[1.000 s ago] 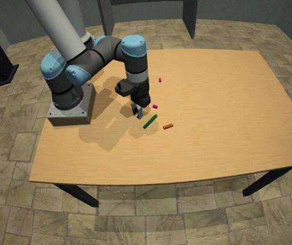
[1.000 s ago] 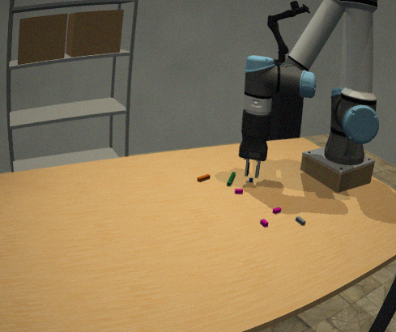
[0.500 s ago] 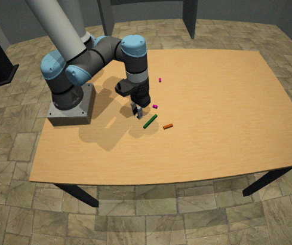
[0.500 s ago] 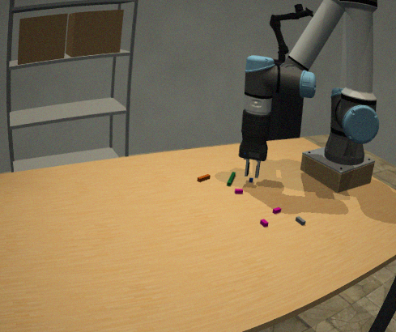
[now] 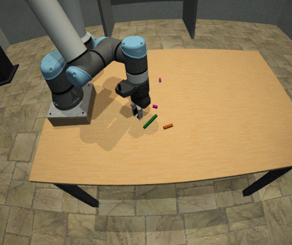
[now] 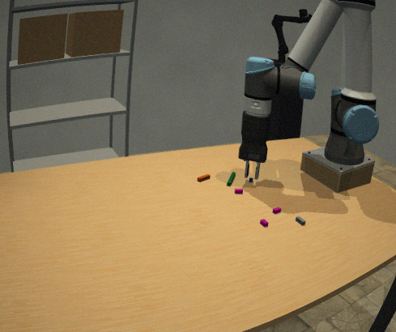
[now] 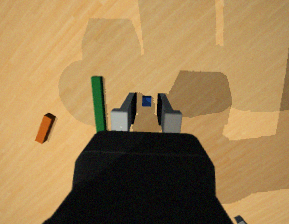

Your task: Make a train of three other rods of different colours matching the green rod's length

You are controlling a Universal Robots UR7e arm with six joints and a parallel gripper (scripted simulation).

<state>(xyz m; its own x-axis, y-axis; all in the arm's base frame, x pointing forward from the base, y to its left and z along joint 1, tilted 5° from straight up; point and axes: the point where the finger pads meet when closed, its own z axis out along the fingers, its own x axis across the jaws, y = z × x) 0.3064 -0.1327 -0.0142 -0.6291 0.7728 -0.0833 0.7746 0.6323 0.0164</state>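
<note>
Right now my hand is 30 mm above the blue rod. Also, from my hand: grey rod (50 mm ahead, 250 mm to the left, 30 mm below); then orange rod (110 mm ahead, 70 mm to the right, 30 mm below); then green rod (50 mm ahead, 30 mm to the right, 30 mm below).
</note>
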